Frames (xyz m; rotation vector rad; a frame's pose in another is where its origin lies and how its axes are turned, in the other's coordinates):
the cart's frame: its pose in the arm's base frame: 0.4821 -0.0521 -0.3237 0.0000 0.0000 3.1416
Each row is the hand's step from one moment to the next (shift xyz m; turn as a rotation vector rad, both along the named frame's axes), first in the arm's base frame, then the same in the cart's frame.
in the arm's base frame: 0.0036 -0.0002 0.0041 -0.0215 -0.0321 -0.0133
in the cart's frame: -0.0036 0.0002 0.0041 0.0215 0.0321 -0.0133
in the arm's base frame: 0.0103 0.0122 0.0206 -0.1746 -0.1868 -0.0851
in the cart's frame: -0.0103 -0.0122 0.0206 0.1746 0.1868 -0.0851
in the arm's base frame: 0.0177 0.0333 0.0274 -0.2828 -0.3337 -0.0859
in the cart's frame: -0.0177 -0.0333 0.0274 0.2828 0.3337 -0.0859
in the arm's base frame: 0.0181 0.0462 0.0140 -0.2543 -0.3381 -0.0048
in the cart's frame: -0.0181 -0.0462 0.0140 0.2543 0.3381 -0.0048
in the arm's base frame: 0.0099 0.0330 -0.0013 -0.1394 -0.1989 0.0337
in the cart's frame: -0.0099 -0.0330 -0.0013 0.1394 0.1989 0.0337
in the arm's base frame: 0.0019 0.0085 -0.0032 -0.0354 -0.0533 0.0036
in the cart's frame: -0.0019 -0.0085 -0.0032 0.0354 0.0533 0.0036
